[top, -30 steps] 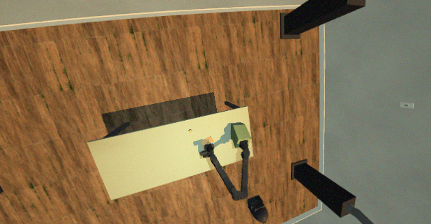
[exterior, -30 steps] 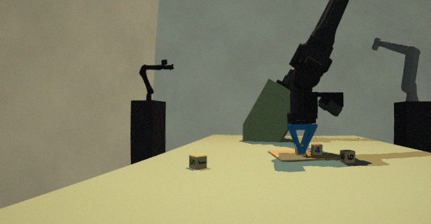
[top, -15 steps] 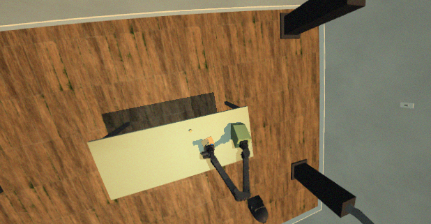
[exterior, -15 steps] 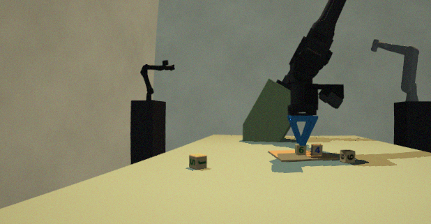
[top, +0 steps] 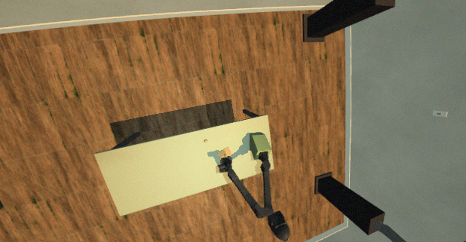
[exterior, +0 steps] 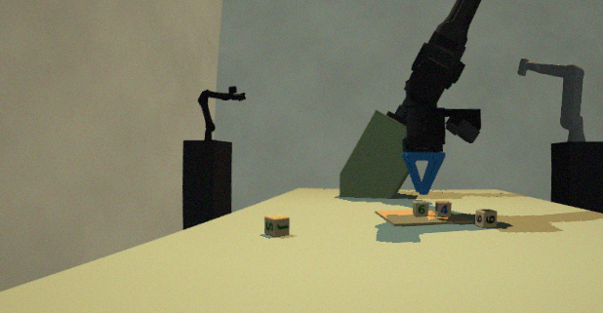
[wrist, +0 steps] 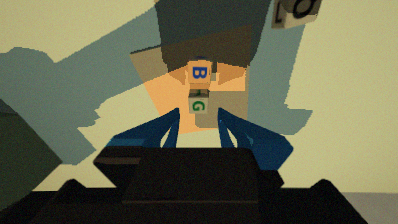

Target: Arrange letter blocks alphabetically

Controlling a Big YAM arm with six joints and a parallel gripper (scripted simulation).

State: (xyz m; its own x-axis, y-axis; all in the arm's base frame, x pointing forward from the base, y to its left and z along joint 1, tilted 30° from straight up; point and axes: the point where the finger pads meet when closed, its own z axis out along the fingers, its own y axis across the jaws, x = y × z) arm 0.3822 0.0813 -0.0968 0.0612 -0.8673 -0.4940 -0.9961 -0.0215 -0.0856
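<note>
The orange mat is 50 mm below my hand. From my hand the other things lie so: block 40 mm to the left, 40 mm below.
</note>
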